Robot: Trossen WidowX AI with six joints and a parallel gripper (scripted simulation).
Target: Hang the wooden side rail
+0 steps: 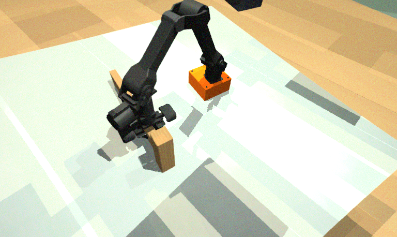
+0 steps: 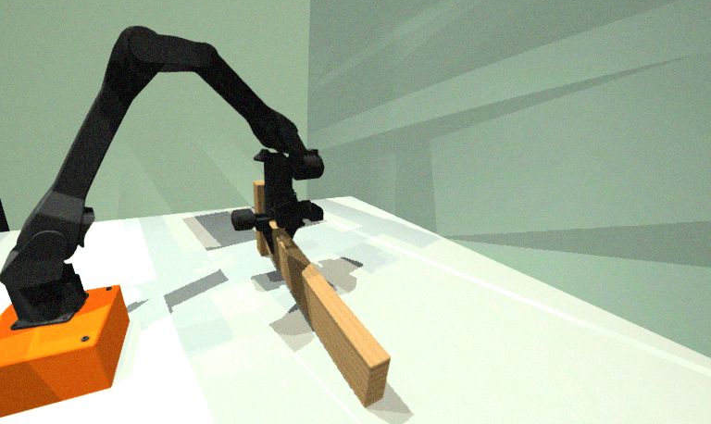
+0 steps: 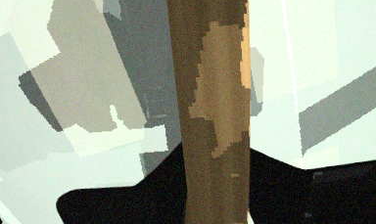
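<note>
Right now the headboard post is 10 mm behind my gripper tip, 100 mm to the left of it and 40 mm above it.
</note>
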